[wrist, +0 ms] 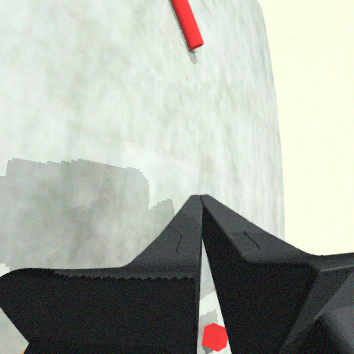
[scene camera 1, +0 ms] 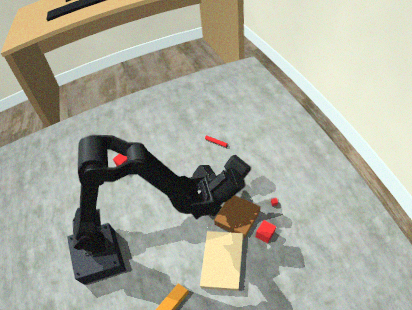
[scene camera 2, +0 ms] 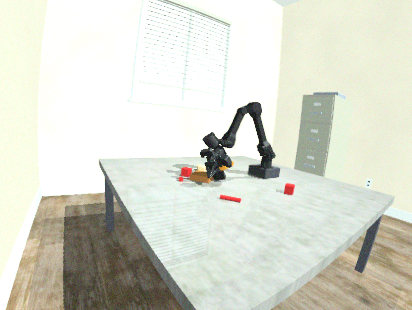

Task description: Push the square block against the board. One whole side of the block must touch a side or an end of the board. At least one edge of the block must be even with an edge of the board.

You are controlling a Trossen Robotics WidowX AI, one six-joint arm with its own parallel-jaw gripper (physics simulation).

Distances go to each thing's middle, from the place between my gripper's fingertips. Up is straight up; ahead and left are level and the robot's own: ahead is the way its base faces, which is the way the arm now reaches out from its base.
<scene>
Right now the square block [scene camera 1: 237, 215] is 110 mm to the right of my hand, 30 mm below it and 30 mm behind it. Also, from my hand: pale tan board [scene camera 1: 222, 258] (220 mm to the right, 120 mm behind, 30 mm below).
</scene>
